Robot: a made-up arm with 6 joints. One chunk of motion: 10 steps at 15 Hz.
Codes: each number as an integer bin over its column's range. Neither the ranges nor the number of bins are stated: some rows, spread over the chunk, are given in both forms.
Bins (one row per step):
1: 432 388 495 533 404 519
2: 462 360 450 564 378 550
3: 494 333 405 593 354 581
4: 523 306 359 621 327 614
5: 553 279 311 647 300 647
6: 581 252 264 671 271 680
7: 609 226 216 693 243 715
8: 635 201 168 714 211 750
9: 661 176 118 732 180 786
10: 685 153 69 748 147 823
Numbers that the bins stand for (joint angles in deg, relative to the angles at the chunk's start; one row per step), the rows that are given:
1: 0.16 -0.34 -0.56 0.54 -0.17 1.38
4: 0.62 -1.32 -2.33 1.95 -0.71 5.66
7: 1.05 -2.29 -4.19 3.10 -1.30 10.21
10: 1.43 -3.16 -6.10 3.98 -1.97 15.07
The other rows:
2: 0.31 -0.68 -1.14 1.03 -0.35 2.77
3: 0.47 -1.00 -1.73 1.50 -0.52 4.17
5: 0.77 -1.65 -2.95 2.36 -0.90 7.14
6: 0.91 -1.97 -3.56 2.75 -1.10 8.63
8: 1.18 -2.59 -4.81 3.44 -1.52 11.78
9: 1.31 -2.89 -5.46 3.72 -1.74 13.41

